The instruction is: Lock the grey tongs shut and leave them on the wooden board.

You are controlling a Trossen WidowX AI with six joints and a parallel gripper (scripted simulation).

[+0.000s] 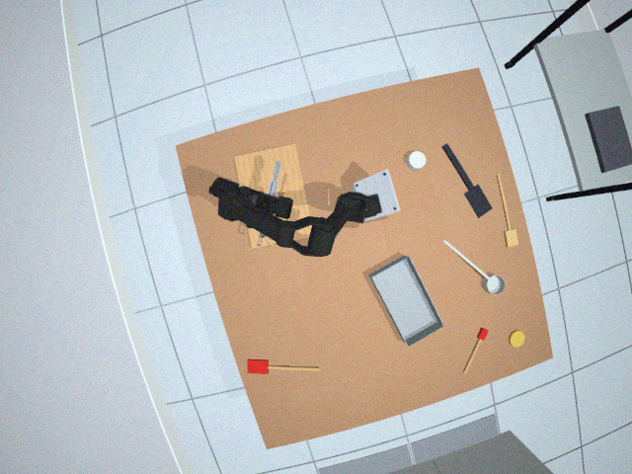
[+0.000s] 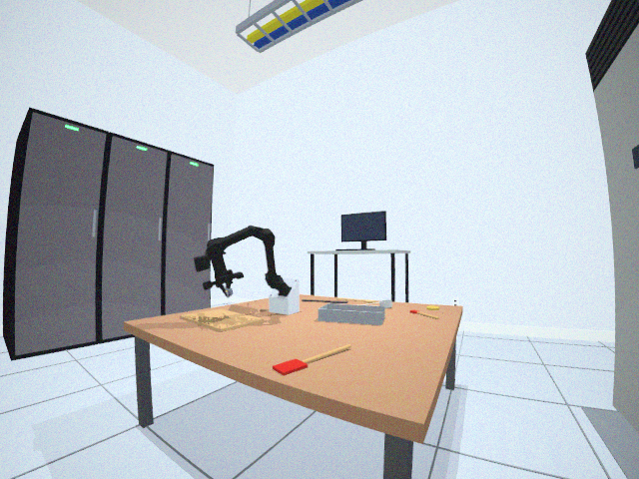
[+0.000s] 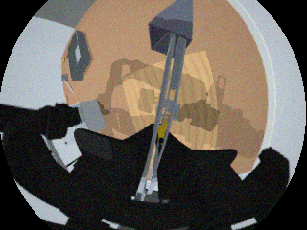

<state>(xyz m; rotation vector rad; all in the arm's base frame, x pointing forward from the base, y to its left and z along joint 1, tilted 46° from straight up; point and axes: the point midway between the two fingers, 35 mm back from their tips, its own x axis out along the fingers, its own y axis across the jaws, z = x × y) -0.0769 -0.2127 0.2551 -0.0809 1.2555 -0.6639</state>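
The wooden board lies 11 cm below my gripper tip and 6 cm behind it. Round my gripper tip: red spatula: 59 cm ahead, 16 cm to the right, 11 cm below; white puck: 56 cm to the left, 10 cm below, 6 cm behind; grey roasting tin: 45 cm ahead, 39 cm to the left, 9 cm below.
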